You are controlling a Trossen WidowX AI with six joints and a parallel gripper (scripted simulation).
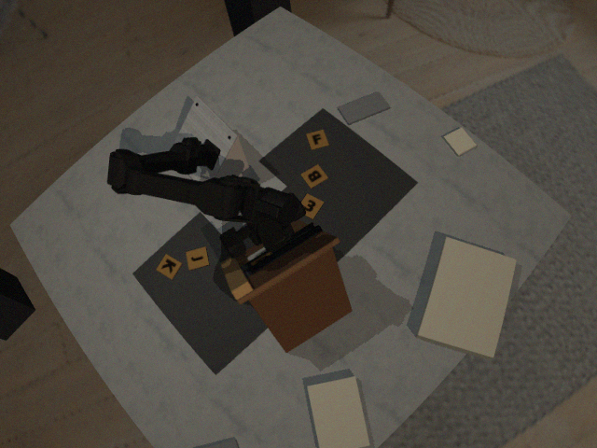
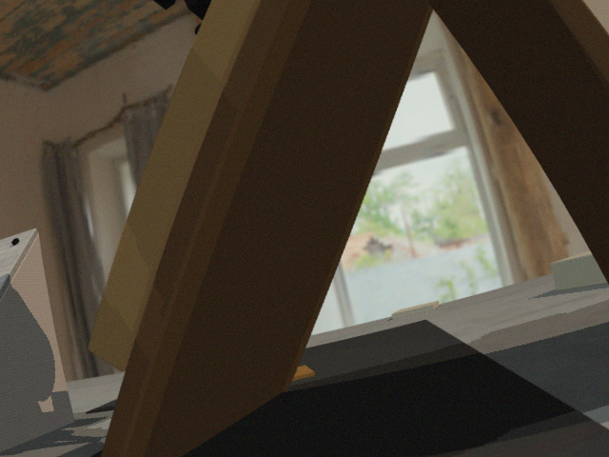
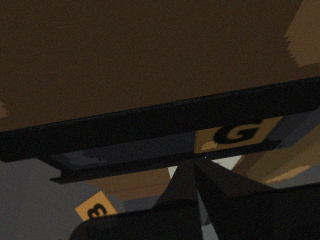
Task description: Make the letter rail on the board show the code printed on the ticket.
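Right now my gripper tip is 40 mm past the white ticket, 10 mm to the left of it and 90 mm above it. From my gripper tip the other things lie so: cream block 410 mm ahead, 270 mm to the left, 170 mm below; dark mat 140 mm behind, 70 mm to the left, 190 mm below; cream pad 100 mm ahead, 650 mm to the left, 180 mm below.
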